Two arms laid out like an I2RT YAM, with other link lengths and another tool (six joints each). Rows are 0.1 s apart.
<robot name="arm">
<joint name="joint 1" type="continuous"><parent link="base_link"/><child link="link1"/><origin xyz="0 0 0.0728"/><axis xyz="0 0 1"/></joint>
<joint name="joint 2" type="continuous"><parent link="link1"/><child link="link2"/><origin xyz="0.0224 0.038 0.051" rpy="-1.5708 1.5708 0"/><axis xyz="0 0 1"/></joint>
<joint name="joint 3" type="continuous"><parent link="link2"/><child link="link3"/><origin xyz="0 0.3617 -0.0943" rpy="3.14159 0 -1.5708"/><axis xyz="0 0 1"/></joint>
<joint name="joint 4" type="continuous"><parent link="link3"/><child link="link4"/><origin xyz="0.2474 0.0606 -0.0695" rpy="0 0 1.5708"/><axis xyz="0 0 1"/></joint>
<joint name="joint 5" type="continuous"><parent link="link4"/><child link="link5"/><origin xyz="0.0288 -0.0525 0.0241" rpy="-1.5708 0 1.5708"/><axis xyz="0 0 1"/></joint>
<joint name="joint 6" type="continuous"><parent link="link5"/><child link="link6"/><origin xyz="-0.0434 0 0.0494" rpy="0 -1.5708 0"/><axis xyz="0 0 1"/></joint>
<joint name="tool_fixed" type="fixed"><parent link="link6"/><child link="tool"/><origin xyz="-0.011 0.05 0.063" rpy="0.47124 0 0.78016"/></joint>
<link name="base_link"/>
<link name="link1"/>
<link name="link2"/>
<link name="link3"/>
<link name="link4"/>
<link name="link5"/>
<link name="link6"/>
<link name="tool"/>
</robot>
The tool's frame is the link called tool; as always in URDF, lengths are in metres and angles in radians. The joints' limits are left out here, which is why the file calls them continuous.
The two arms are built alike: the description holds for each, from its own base.
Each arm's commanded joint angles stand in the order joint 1, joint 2, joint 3, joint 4, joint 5, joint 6.
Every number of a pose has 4 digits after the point. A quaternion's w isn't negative.
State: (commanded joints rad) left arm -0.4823 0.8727 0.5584 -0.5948 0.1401 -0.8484; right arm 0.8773 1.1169 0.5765 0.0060 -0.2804 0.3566
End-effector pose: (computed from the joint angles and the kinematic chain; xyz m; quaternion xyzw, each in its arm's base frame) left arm 0.0995 -0.0350 0.2217 0.2788 0.8578 -0.3620 0.2353; right arm 0.1033 0.2180 0.3070 0.0787 0.9500 0.2650 0.1451
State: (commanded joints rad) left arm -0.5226 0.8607 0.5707 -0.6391 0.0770 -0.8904; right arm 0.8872 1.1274 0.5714 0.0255 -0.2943 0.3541
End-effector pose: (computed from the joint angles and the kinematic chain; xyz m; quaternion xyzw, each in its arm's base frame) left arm 0.0933 -0.0297 0.2244 0.2676 0.8691 -0.3452 0.2321; right arm 0.1011 0.2210 0.3057 0.0683 0.9500 0.2698 0.1413
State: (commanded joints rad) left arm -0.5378 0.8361 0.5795 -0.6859 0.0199 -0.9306; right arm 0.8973 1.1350 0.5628 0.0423 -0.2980 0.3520
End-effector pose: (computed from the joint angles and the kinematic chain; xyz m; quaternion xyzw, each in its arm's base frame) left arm 0.0859 -0.0213 0.2270 0.2481 0.8805 -0.3277 0.2363; right arm 0.0992 0.2230 0.3031 0.0615 0.9503 0.2713 0.1397
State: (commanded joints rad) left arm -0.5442 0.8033 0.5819 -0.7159 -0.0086 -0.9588; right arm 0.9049 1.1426 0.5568 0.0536 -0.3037 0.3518
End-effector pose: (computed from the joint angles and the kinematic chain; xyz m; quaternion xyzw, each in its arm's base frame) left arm 0.0788 -0.0153 0.2284 0.2350 0.8840 -0.3216 0.2447; right arm 0.0976 0.2247 0.3009 0.0560 0.9509 0.2720 0.1363
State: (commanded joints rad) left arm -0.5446 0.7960 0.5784 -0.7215 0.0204 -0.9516; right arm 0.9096 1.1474 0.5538 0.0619 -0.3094 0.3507
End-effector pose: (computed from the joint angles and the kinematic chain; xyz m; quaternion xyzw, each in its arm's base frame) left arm 0.0762 -0.0170 0.2267 0.2416 0.8801 -0.3326 0.2377; right arm 0.0964 0.2259 0.3000 0.0514 0.9510 0.2736 0.1344
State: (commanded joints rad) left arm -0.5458 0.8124 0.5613 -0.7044 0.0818 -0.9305; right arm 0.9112 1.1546 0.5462 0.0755 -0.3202 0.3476
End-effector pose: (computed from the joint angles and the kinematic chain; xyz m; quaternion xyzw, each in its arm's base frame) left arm 0.0761 -0.0240 0.2203 0.2570 0.8729 -0.3534 0.2171; right arm 0.0954 0.2269 0.2977 0.0460 0.9513 0.2751 0.1314
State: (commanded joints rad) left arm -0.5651 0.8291 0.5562 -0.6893 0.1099 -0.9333; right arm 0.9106 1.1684 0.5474 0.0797 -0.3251 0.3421
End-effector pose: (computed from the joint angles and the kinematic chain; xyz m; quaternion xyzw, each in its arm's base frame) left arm 0.0769 -0.0301 0.2178 0.2662 0.8674 -0.3668 0.2052; right arm 0.0965 0.2290 0.2957 0.0429 0.9525 0.2724 0.1295
